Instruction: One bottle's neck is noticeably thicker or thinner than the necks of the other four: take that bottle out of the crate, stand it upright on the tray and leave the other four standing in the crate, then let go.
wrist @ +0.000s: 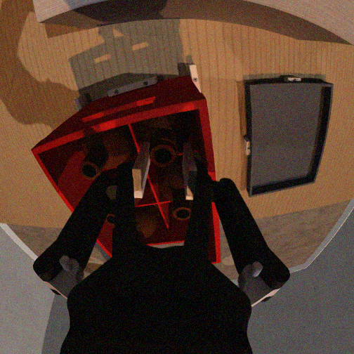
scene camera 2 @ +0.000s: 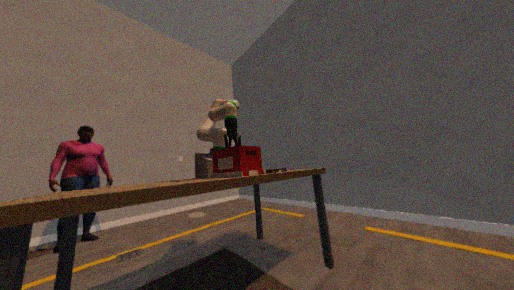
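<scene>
The red crate (scene camera 2: pixel 250 159) (wrist: pixel 172 95) stands on the table, its dividers and dark bottles showing from above in the wrist view. One bottle (wrist: pixel 155 156) in the upper right compartment has a visibly wider neck ring than the bottle (wrist: pixel 90 176) at upper left and the bottle (wrist: pixel 175 214) at lower right. Other bottles at the lower left are partly hidden by the fingers. My gripper (scene camera 2: pixel 233 142) (wrist: pixel 166 153) is over the crate, partly open and empty, its fingertips just below the wide-necked bottle in the wrist view. The dark tray (scene camera 2: pixel 276 170) (wrist: pixel 285 135) holds no bottle.
The wooden table (scene camera 2: pixel 165 189) (wrist: pixel 225 115) carries the crate and tray. Small pale brackets (wrist: pixel 195 79) (wrist: pixel 247 145) sit beside the crate and tray. The crate walls and dividers surround the bottles. A person (scene camera 2: pixel 82 157) in a pink top stands beyond the table.
</scene>
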